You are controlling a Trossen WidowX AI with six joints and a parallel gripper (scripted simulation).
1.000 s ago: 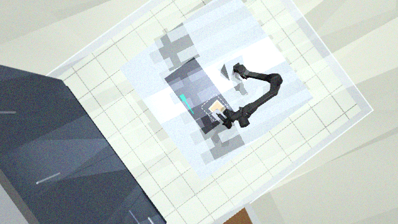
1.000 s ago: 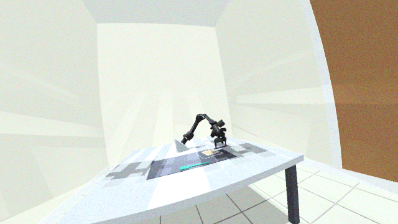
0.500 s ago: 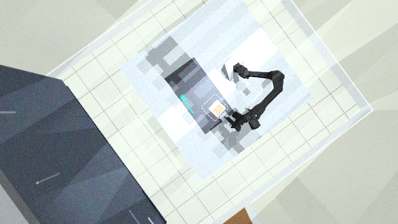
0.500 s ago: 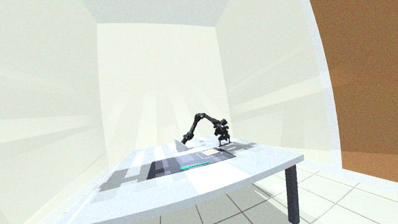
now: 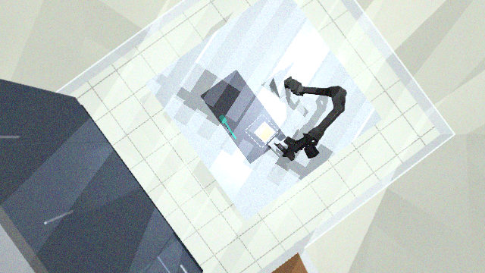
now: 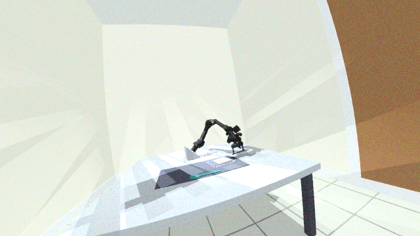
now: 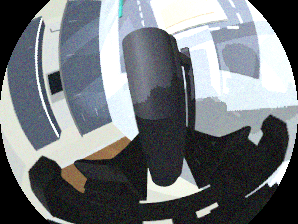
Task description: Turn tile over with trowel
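The grey mat is 6 cm ahead of my gripper tip, 39 cm to the right of it and 10 cm below it. Round my gripper tip: white tile 20 cm to the right, 7 cm below; teal trowel 20 cm ahead, 41 cm to the right, 7 cm below.
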